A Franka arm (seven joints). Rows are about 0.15 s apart.
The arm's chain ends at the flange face. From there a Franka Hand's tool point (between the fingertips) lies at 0.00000 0.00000 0.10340 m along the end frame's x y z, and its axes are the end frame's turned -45 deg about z.
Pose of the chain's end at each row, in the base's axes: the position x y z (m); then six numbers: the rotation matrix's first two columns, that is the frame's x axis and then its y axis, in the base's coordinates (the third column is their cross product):
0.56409 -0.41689 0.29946 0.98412 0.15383 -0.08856 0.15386 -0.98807 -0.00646
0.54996 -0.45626 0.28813 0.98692 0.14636 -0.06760 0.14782 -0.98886 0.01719
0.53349 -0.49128 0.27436 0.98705 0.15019 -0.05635 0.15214 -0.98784 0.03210
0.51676 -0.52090 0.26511 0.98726 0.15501 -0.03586 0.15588 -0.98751 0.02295
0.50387 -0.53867 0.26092 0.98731 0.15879 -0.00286 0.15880 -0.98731 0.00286
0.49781 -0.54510 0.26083 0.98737 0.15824 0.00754 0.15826 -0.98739 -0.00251
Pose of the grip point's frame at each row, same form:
0.55494 -0.41764 0.19647 0.58708 0.80745 -0.05805 0.80467 -0.58990 -0.06719
0.54331 -0.45905 0.18498 0.59333 0.80272 -0.05996 0.80238 -0.59574 -0.03565
0.52823 -0.49544 0.17118 0.59037 0.80471 -0.06254 0.80553 -0.59231 -0.01715
0.51347 -0.52382 0.16180 0.58787 0.80788 -0.04158 0.80832 -0.58867 -0.00913
0.50362 -0.53901 0.15752 0.58585 0.81042 -0.00404 0.81042 -0.58585 0.00000
0.49854 -0.54472 0.15743 0.58627 0.81008 0.00711 0.81008 -0.58630 0.00356

